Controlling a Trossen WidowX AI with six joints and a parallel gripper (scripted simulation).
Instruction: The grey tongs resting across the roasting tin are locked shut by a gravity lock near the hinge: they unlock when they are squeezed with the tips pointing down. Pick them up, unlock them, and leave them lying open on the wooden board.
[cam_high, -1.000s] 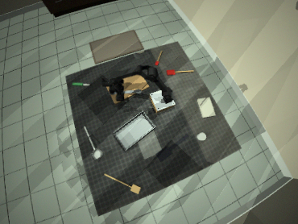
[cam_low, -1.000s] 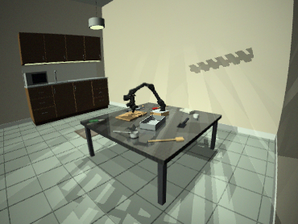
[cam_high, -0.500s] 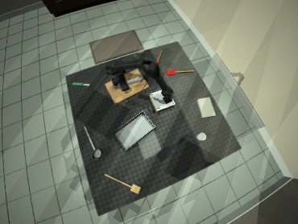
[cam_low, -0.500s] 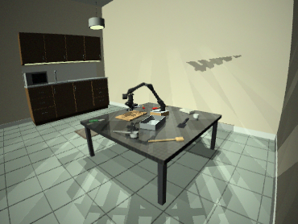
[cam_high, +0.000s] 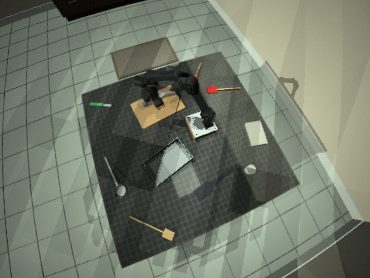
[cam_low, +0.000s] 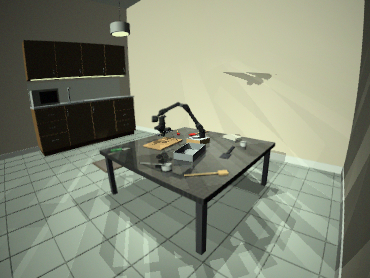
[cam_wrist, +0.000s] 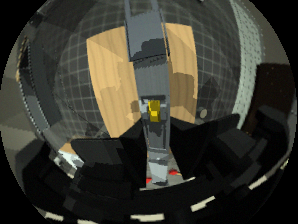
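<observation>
Right now the yellow lock piece is 4 cm above my gripper tip and 2 cm ahead of it. The rest, counted from my gripper tip: wooden board 7 cm below; roasting tin 43 cm to the left, 9 cm ahead, 5 cm below; red spatula 53 cm behind, 7 cm below, 6 cm to the left.
</observation>
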